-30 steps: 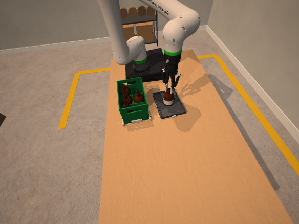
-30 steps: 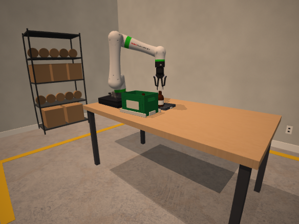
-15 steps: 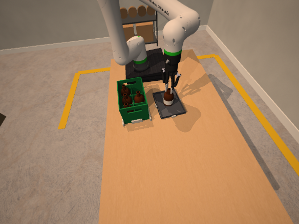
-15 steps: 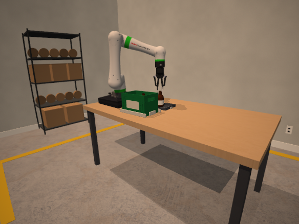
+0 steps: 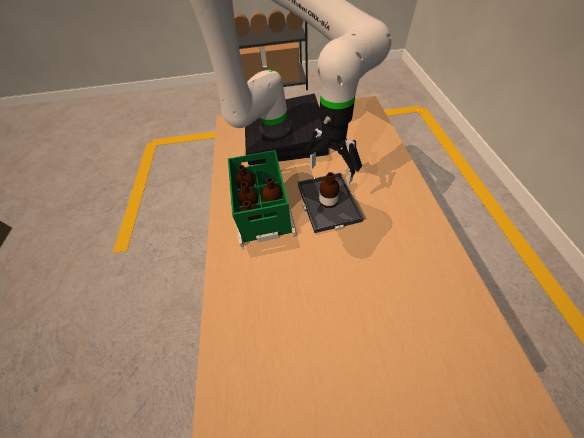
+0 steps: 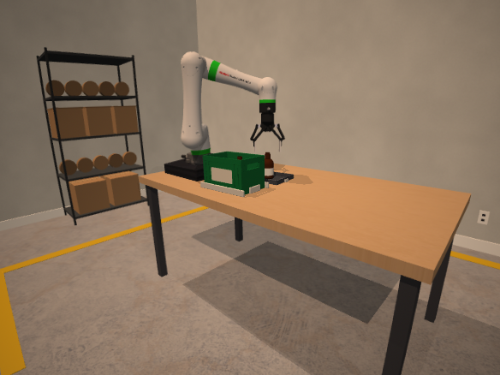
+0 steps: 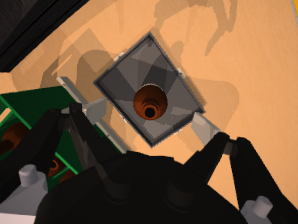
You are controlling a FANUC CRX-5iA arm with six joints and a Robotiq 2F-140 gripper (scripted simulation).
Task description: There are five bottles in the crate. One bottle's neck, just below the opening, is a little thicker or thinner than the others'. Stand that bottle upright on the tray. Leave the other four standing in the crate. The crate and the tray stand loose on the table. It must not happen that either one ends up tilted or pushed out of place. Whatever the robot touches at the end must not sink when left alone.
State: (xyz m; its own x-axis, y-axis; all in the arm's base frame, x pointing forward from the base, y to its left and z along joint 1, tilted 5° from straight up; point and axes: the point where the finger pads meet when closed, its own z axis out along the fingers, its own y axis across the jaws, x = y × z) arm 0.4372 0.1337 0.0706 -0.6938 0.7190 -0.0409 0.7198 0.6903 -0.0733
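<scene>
The glass bottle lies 90 mm below my hand. From my hand the other things lie so: dark grey tray: 160 mm below; green crate: 30 mm behind, 260 mm to the right, 90 mm below.
</scene>
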